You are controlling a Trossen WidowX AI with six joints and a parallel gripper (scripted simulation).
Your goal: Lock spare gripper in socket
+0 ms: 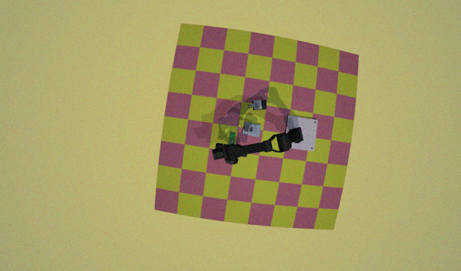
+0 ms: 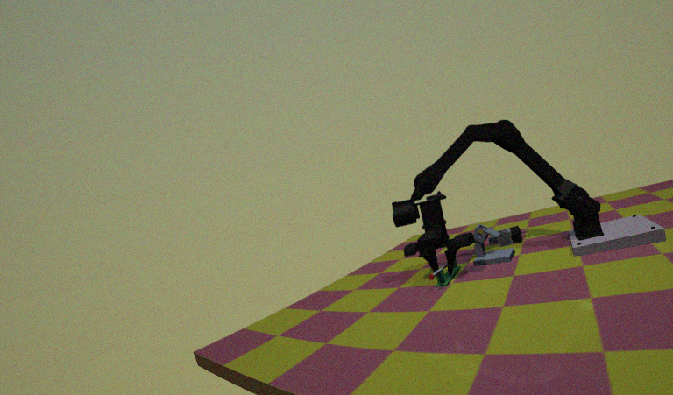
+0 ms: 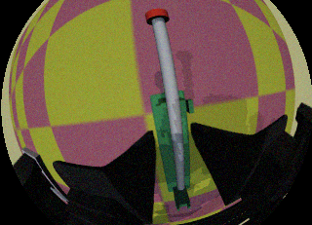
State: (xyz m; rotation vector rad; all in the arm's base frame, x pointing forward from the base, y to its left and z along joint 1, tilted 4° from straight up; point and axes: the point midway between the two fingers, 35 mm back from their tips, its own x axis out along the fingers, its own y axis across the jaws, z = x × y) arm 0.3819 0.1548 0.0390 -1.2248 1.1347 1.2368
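Now: gripper tip 4 cm to the left of the green cradle and 1 cm below it. The rest, counted from my gripper tip: spare gripper (30 cm to the right, 12 cm behind); then mount (14 cm to the right, 9 cm behind, 3 cm above).
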